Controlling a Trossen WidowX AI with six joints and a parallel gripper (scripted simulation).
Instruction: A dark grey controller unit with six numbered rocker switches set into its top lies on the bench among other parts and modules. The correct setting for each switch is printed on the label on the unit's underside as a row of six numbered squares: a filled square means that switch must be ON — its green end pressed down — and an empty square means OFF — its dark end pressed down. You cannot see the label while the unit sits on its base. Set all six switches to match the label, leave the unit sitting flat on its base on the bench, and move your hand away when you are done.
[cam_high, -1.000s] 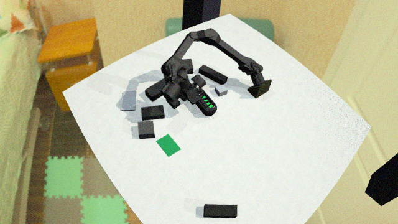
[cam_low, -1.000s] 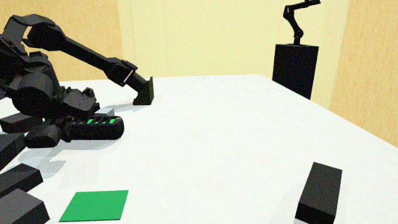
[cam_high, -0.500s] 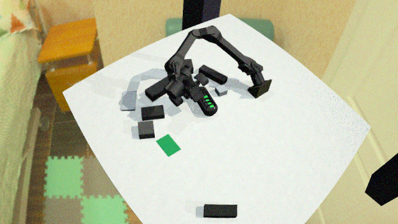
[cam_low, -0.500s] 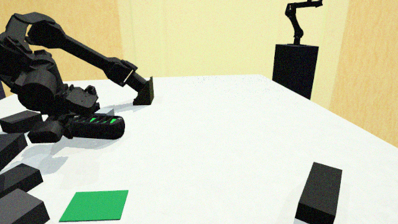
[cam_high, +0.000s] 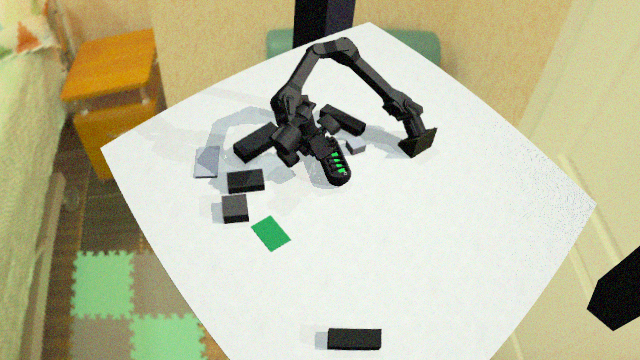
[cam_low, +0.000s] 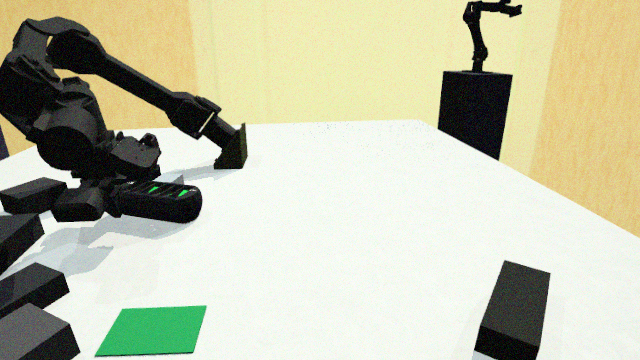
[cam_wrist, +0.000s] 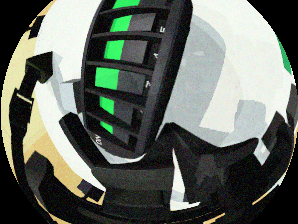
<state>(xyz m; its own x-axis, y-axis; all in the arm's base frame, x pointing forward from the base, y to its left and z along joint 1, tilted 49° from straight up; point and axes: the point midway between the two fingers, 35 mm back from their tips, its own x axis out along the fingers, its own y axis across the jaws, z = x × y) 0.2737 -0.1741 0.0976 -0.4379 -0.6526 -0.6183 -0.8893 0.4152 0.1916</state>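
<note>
Right now the small grey cube is 12 cm behind my gripper tip and 6 cm to the left of it. The rest, counted from my gripper tip: green card (27 cm ahead, 10 cm to the left, 1 cm below); light grey plate (24 cm ahead, 21 cm to the right, 1 cm below).
</note>
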